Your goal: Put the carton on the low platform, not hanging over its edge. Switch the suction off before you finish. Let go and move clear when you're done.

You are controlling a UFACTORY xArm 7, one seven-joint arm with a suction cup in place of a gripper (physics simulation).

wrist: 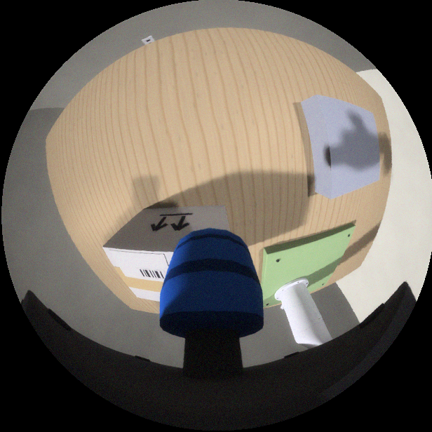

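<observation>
The carton (132,257), white with black arrows, a barcode and a tan tape strip, stands upright on the wooden table at the lower left. Its right part is hidden behind my blue suction cup (212,232). The cup points down and seems to hang above the carton, apart from it, with nothing visibly held on it. The low platform (345,150) is a pale blue-grey block at the right of the view, with a dark arm shadow across its top.
A green plate (287,265) with a white robot base (302,312) stands at the lower right, between the carton and the right table edge. A wide arm shadow crosses the wooden table (200,110). A wall outlet (148,40) shows beyond the table's far edge.
</observation>
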